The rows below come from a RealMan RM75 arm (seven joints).
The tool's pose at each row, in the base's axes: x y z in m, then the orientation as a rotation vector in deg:
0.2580 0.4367 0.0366 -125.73 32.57 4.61
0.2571 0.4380 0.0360 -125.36 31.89 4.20
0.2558 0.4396 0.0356 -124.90 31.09 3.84
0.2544 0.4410 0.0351 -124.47 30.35 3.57
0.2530 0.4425 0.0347 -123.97 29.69 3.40
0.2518 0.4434 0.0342 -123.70 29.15 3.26
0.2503 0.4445 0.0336 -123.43 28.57 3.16
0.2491 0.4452 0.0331 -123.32 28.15 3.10
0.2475 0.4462 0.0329 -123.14 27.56 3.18
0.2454 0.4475 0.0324 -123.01 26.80 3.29
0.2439 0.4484 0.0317 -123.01 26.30 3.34
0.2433 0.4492 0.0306 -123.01 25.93 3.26
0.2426 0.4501 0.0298 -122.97 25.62 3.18
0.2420 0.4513 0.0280 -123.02 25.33 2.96
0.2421 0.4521 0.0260 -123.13 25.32 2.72
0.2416 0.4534 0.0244 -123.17 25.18 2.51
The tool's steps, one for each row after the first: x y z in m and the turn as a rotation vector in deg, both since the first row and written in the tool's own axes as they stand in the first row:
-0.0011 0.0001 0.0012 0.53 -0.04 -0.56
-0.0028 0.0001 0.0025 1.15 -0.18 -1.18
-0.0044 0.0003 0.0037 1.71 -0.35 -1.73
-0.0062 0.0004 0.0049 2.30 -0.58 -2.18
-0.0074 0.0008 0.0058 2.66 -0.73 -2.58
-0.0090 0.0013 0.0068 3.00 -0.93 -2.98
-0.0102 0.0017 0.0075 3.17 -1.07 -3.29
-0.0120 0.0020 0.0081 3.40 -1.38 -3.66
-0.0142 0.0026 0.0091 3.58 -1.77 -4.15
-0.0157 0.0033 0.0101 3.63 -2.00 -4.49
-0.0163 0.0039 0.0113 3.68 -2.08 -4.78
-0.0171 0.0043 0.0124 3.77 -2.15 -5.03
-0.0176 0.0052 0.0144 3.80 -2.09 -5.32
-0.0173 0.0062 0.0163 3.74 -1.91 -5.43
-0.0178 0.0068 0.0182 3.76 -1.80 -5.61

